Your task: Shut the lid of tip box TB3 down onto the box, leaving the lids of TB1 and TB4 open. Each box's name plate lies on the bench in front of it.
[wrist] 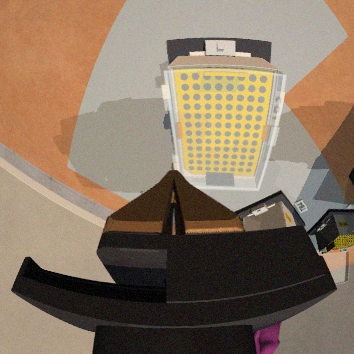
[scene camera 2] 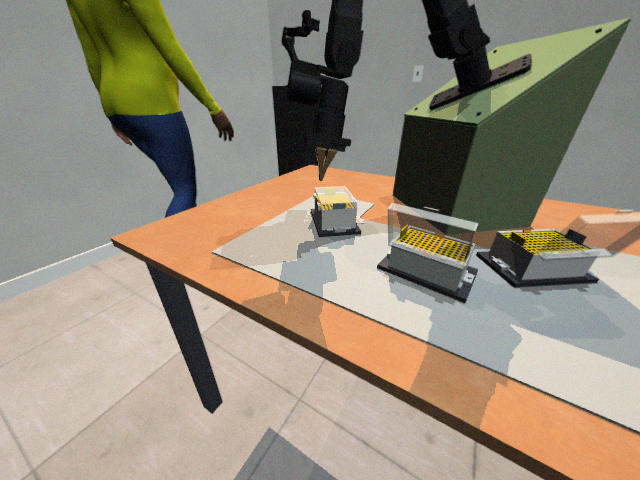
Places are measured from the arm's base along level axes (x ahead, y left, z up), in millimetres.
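Pixels of known places: gripper, fingertip midpoint: (wrist: pixel 173 177) (scene camera 2: pixel 320 180); arm's base, origin of the base link: (scene camera 2: pixel 475 86).
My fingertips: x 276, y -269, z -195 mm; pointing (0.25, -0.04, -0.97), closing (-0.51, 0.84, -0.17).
For each thing: its top centre in the pictures, then the offset to it from my fingertips. Level surfaces: height alone.
- middle box, middle of its top: (scene camera 2: pixel 436 237) (wrist: pixel 282 244) 68 mm ahead, 278 mm left, 48 mm down
- right box, middle of its top: (scene camera 2: pixel 540 235) (wrist: pixel 348 241) 39 mm back, 446 mm left, 48 mm down
- pale mat, its level: 114 mm down
- orange table, its level: 117 mm down
The far-left tip box, apparently TB3 (scene camera 2: pixel 338 219) (wrist: pixel 220 125), has a grey body and yellow perforated top; its name cannot be read. Its clear lid (scene camera 2: pixel 336 191) (wrist: pixel 277 112) lies over the top, nearly level; whether it is fully seated cannot be told. My gripper (scene camera 2: pixel 321 179) (wrist: pixel 173 177) is shut and empty, above and beside the box's lid in the scene view. The middle box (scene camera 2: pixel 429 267) (wrist: pixel 267 219) has its clear lid (scene camera 2: pixel 444 224) upright. The right box (scene camera 2: pixel 560 266) (wrist: pixel 325 232) has its lid (scene camera 2: pixel 607 225) tipped back. Which is TB1 or TB4 is unclear.
The boxes stand on a pale mat (scene camera 2: pixel 258 242) (wrist: pixel 145 50) on the orange table (scene camera 2: pixel 180 232) (wrist: pixel 40 75). A green pedestal (scene camera 2: pixel 506 165) rises behind the two right boxes and carries the arm. A person in yellow (scene camera 2: pixel 134 77) stands beyond the table's left end.
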